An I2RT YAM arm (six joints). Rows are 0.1 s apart.
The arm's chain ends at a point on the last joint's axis. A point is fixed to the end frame.
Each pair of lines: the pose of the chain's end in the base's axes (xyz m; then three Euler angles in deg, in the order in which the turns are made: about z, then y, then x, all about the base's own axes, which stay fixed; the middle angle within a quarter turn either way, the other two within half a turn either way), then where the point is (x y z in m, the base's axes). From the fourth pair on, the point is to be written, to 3 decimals.
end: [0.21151, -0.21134, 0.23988, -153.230, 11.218, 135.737]
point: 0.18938 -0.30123 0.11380
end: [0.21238, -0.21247, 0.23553, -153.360, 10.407, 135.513]
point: 0.18803 -0.30272 0.11012
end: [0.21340, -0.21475, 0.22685, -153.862, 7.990, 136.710]
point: 0.18243 -0.30191 0.10071
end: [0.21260, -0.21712, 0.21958, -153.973, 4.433, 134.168]
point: 0.172 -0.308 0.099
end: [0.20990, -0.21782, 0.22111, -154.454, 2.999, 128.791]
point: 0.166 -0.319 0.111
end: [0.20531, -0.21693, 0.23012, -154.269, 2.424, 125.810]
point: 0.160 -0.324 0.125
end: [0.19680, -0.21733, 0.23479, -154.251, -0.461, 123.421]
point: 0.144 -0.326 0.136
